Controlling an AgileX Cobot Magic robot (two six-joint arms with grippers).
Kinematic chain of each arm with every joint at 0, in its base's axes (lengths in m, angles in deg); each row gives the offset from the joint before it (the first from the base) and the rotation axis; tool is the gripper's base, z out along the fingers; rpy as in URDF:
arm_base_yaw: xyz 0 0 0.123 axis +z
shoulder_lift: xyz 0 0 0 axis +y
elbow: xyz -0.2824 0 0.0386 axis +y
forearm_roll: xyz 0.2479 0 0.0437 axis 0.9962 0 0.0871
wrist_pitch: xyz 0 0 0 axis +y
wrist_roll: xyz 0.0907 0 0.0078 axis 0.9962 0 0.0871
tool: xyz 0 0 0 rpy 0 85 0
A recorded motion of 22 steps. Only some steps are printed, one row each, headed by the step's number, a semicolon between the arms.
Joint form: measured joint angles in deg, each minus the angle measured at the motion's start. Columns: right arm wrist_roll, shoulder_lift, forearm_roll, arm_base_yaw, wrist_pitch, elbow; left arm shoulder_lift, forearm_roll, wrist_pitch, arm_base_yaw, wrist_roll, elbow.
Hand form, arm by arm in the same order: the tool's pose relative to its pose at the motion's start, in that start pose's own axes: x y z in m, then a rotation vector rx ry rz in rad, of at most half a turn. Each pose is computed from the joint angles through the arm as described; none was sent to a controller.
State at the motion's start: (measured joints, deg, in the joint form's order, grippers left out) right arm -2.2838 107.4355 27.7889 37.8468 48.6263 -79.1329; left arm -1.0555 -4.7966 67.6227 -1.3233 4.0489 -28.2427
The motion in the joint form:
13: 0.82 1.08 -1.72 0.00 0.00 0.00; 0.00 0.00 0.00 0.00 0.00 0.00
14: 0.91 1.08 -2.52 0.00 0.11 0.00; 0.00 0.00 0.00 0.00 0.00 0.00
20: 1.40 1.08 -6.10 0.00 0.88 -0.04; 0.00 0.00 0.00 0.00 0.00 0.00
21: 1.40 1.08 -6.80 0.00 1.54 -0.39; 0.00 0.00 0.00 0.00 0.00 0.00
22: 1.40 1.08 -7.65 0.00 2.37 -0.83; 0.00 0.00 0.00 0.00 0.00 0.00
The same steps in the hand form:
13: 0.0003 -0.0049 0.0070 0.0276 0.0177 0.0009; 0.0000 0.0000 0.0000 0.0000 0.0000 0.0000
14: 0.0005 -0.0058 0.0070 0.0380 0.0200 -0.0068; 0.0000 0.0000 0.0000 0.0000 0.0000 0.0000
20: 0.0015 -0.0100 0.0066 0.0845 0.0342 -0.0396; 0.0000 0.0000 0.0000 0.0000 0.0000 0.0000
21: 0.0012 -0.0101 0.0054 0.0923 0.0404 -0.0491; 0.0000 0.0000 0.0000 0.0000 0.0000 0.0000
22: 0.0008 -0.0101 0.0039 0.1018 0.0481 -0.0604; 0.0000 0.0000 0.0000 0.0000 0.0000 0.0000

